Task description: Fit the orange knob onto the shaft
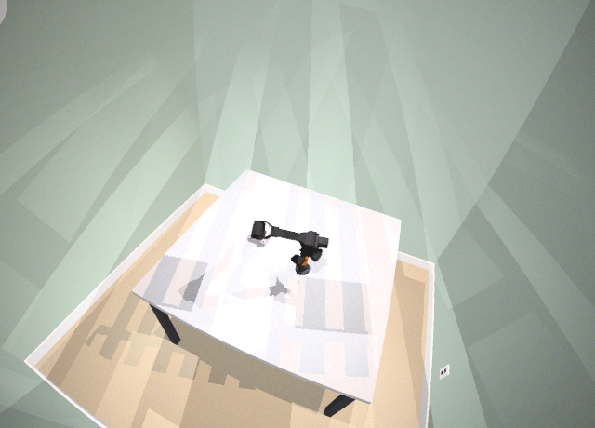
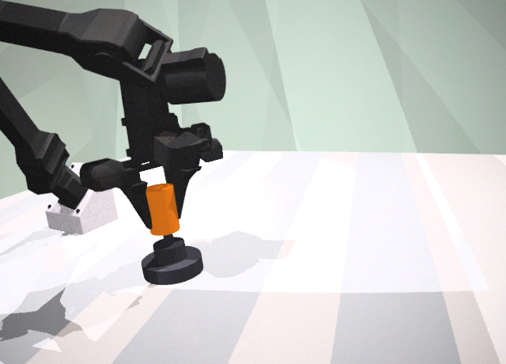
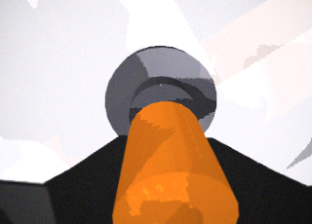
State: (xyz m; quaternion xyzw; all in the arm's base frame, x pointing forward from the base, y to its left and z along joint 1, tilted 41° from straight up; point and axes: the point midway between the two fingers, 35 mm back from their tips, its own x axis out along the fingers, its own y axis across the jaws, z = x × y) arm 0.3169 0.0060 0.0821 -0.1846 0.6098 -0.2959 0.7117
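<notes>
My gripper tip is 2 cm below the orange knob. The rest, counted from my gripper tip: dark round pedestal: 4 cm below.
</notes>
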